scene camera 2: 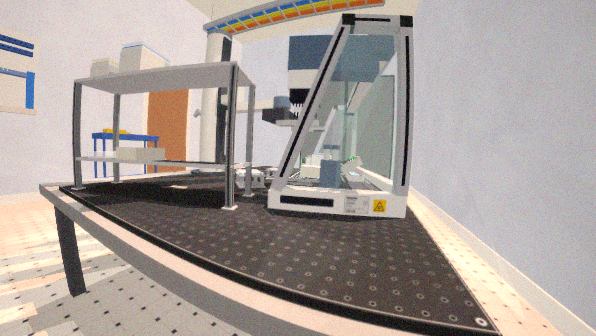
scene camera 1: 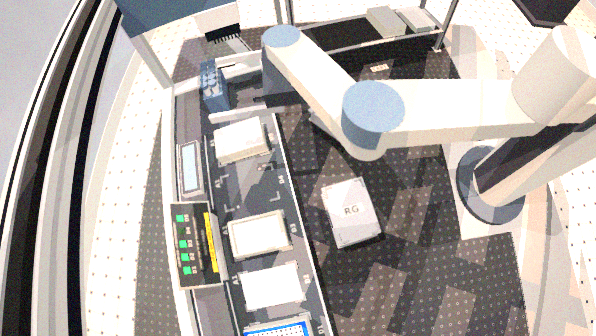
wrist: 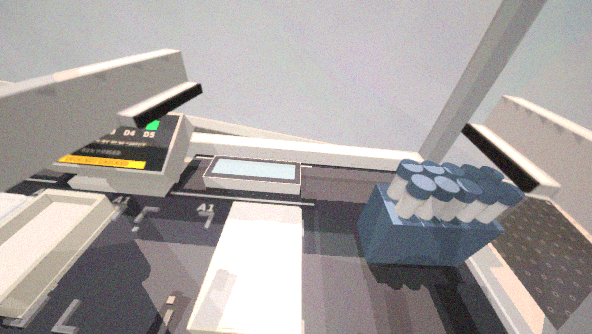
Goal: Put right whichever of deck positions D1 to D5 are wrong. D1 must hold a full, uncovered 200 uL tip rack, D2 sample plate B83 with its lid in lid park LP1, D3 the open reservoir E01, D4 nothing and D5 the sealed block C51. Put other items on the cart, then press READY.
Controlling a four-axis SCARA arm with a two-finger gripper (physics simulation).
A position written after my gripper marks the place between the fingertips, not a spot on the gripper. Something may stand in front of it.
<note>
My gripper (scene camera 1: 213, 88) carries nothing. Also in view: a plate marked RG (scene camera 1: 352, 214), a trough (scene camera 1: 190, 159) and a cart shelf (scene camera 2: 218, 75).
My gripper is seen too in the wrist view (wrist: 330, 90). The trough is seen too in the wrist view (wrist: 228, 172).
</note>
